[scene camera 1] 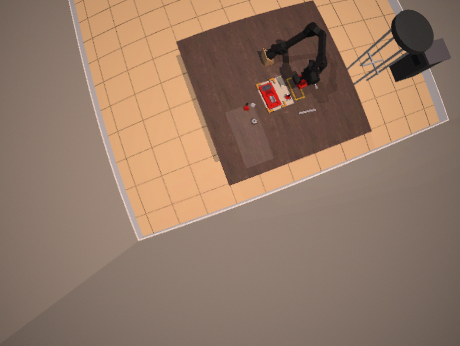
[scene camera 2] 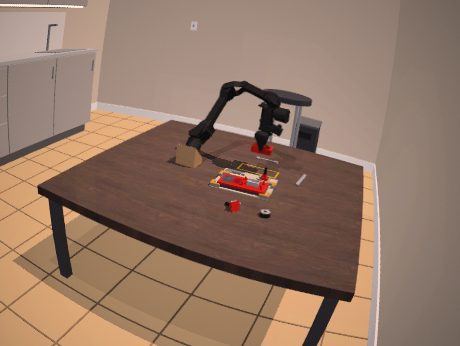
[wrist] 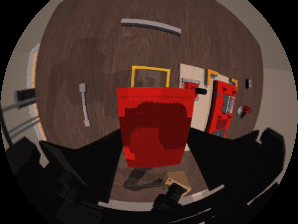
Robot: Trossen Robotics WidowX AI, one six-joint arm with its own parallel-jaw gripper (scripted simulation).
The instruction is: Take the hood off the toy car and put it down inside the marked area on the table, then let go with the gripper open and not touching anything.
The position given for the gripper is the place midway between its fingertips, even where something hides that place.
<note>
The gripper (wrist: 155, 131) carries a hood (wrist: 155, 122). Also in view: a toy car (wrist: 218, 123).
</note>
